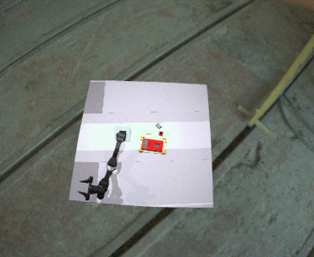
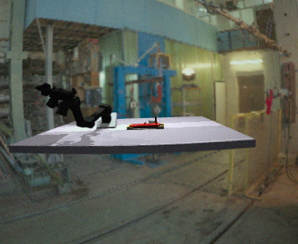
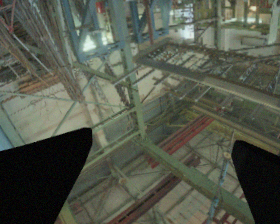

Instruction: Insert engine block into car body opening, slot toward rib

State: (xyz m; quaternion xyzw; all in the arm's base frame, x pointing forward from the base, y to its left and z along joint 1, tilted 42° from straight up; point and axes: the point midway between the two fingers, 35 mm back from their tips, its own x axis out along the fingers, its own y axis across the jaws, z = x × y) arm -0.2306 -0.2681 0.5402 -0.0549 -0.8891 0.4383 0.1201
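My gripper tip is now 68 cm to the right of the grey engine block, 59 cm short of it and 28 cm above it.
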